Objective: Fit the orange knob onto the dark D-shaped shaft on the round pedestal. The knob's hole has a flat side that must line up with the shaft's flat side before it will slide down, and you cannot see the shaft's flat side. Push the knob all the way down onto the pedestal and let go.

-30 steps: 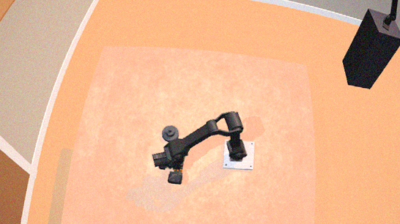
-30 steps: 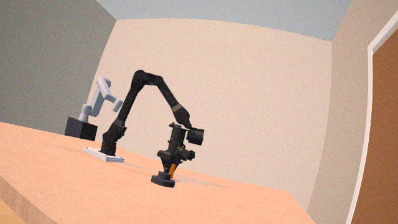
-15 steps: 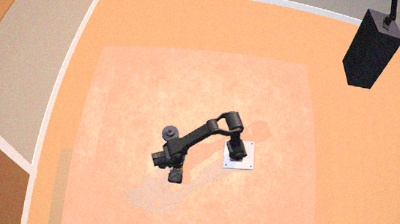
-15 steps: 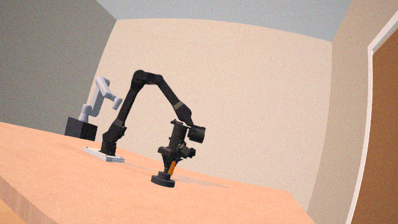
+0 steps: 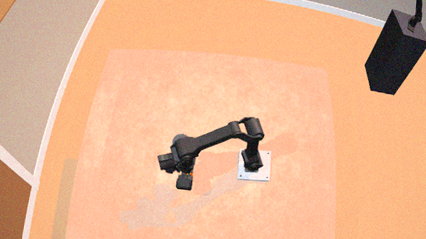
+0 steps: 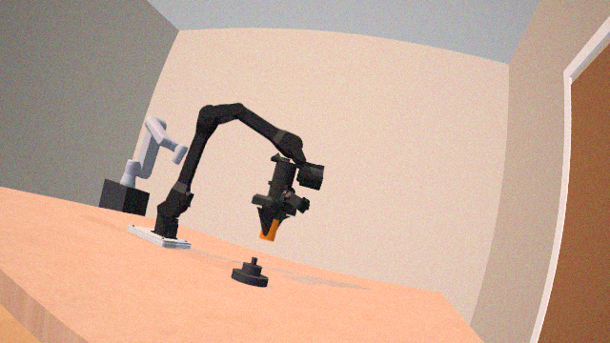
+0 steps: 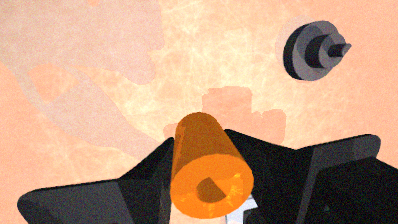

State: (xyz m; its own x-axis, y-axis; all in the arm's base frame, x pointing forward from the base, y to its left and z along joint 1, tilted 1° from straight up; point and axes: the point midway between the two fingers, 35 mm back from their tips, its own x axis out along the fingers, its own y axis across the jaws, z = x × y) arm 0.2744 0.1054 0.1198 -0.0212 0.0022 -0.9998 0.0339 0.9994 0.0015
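My gripper tip is 5 cm short of the round dark pedestal, 19 cm to the left of it and 7 cm above it. Round my gripper tip: orange knob (2 cm above).
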